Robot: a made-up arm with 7 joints.
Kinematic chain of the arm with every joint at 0, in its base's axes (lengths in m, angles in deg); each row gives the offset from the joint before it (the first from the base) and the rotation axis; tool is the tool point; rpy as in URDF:
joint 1: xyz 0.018 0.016 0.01 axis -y
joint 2: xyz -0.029 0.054 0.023 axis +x
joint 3: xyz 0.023 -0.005 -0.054 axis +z
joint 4: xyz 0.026 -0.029 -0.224 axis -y
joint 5: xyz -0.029 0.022 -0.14 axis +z
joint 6: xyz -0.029 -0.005 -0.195 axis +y
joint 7: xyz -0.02 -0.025 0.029 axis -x
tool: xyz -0.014 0 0.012 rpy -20.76 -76.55 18.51
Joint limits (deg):
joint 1: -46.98..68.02
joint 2: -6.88..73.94
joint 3: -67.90..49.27
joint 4: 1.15..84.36
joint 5: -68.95..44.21
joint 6: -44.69..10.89
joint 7: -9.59..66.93
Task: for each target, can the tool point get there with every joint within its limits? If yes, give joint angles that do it. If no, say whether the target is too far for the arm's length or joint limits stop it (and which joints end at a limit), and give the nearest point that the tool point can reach.
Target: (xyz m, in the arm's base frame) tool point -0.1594 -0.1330 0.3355
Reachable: no: joint limits stop it (at a limit: joint 1, joint 2, joint 3, joint 4, joint 5, joint 6, joint 7) | nearest point -0.1609 -0.2864 -0.2213 | short by 0.578 m
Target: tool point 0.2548 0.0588 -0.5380
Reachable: yes | joints 13.34 5.36 -10.00 34.22 3.94 -39.07 -3.13
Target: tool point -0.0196 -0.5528 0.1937
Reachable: no: joint limits stop it (at a limit: joint 1, joint 2, joint 4, joint 5, joint 6, joint 7) | nearest point 0.3348 -0.3244 -0.0269 | short by 0.476 m
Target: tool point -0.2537 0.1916 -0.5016
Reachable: yes | joints -32.81 24.64 -42.43 34.34 23.13 -35.83 19.18
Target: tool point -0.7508 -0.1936 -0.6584
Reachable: no: too far | nearest point -0.4217 -0.0808 -0.3836 | short by 0.443 m
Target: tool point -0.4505 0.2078 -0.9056
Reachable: no: too far | nearest point -0.2568 0.1521 -0.5271 | short by 0.429 m
